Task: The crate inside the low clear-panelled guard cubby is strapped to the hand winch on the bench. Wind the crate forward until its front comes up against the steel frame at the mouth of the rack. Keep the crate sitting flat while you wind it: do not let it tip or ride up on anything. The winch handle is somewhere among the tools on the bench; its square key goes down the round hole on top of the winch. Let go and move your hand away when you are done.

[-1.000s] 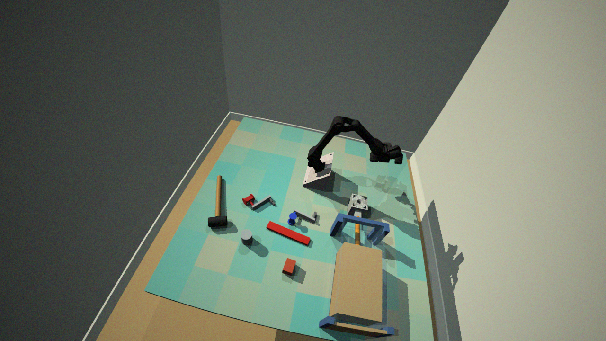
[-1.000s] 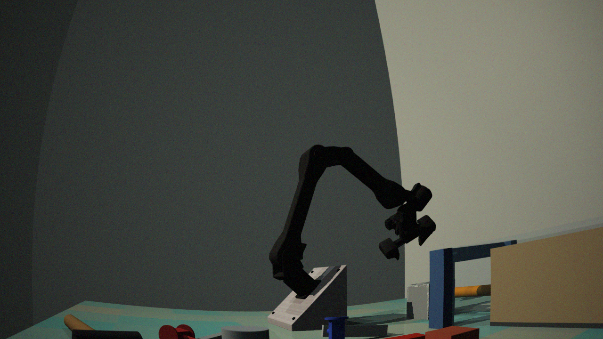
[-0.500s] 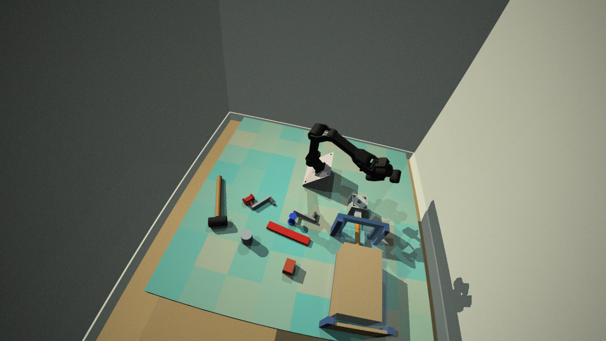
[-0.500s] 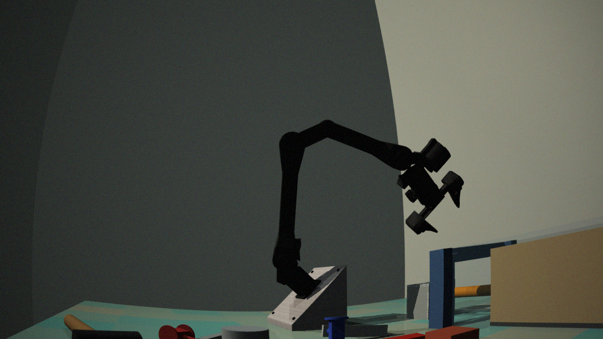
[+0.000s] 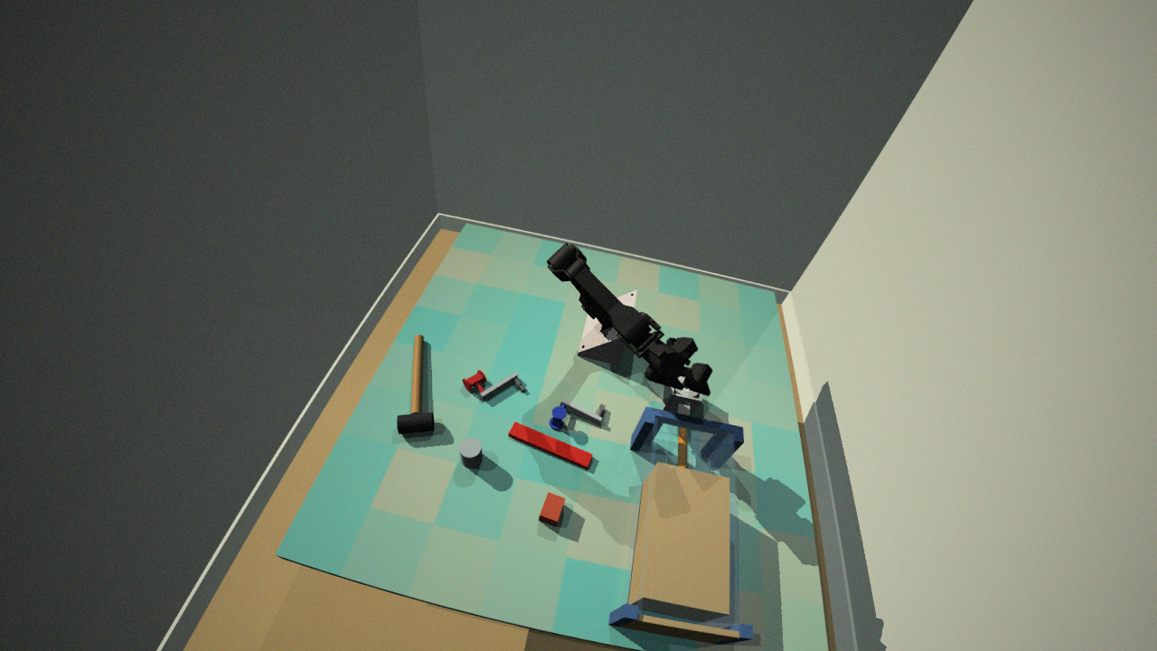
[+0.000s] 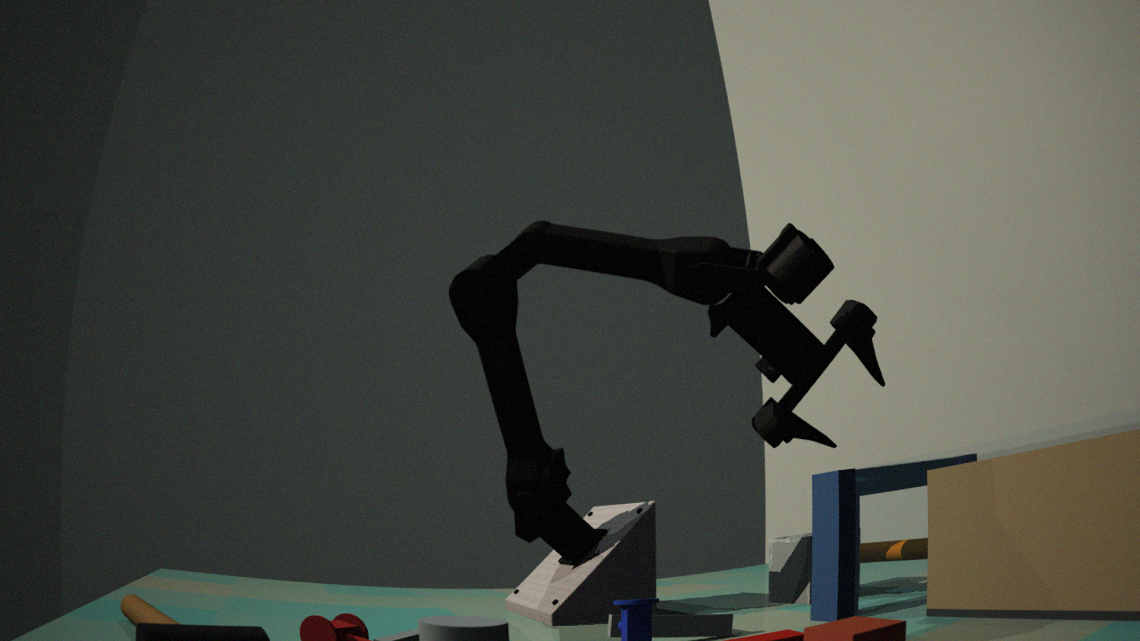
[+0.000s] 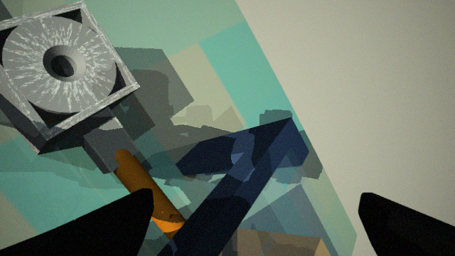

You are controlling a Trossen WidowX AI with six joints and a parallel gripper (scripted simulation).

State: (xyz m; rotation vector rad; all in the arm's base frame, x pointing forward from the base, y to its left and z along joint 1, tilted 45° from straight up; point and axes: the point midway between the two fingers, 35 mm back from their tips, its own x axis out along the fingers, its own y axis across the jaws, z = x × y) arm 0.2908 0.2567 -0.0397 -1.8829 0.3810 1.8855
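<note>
Right now the winch handle is 53 cm to the right of my gripper tip, 21 cm below it and 1 cm behind it. The rest, counted from my gripper tip: blue steel frame (12 cm below, 4 cm ahead, 2 cm to the left); then grey winch (20 cm below, 13 cm behind, 1 cm to the left); then blue-knobbed crank (28 cm to the right, 21 cm below, 2 cm ahead).
</note>
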